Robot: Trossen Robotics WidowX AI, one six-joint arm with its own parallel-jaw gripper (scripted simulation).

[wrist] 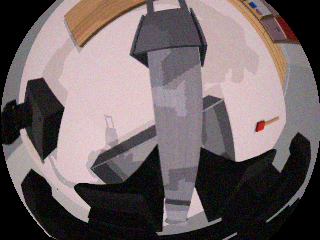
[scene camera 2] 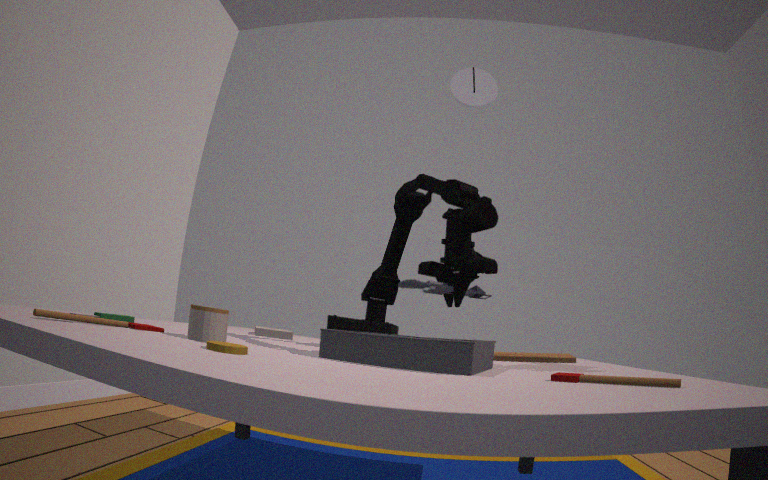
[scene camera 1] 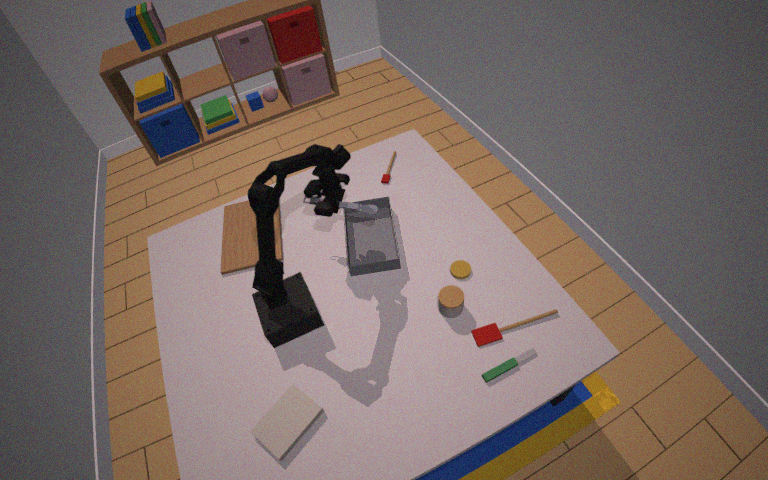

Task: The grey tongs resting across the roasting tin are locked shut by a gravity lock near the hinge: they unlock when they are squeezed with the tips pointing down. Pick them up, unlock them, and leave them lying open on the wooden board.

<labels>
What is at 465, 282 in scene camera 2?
My gripper.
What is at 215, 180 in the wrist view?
My gripper.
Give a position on a grey roasting tin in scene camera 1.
371, 244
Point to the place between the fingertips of my gripper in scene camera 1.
At 337, 211
</labels>
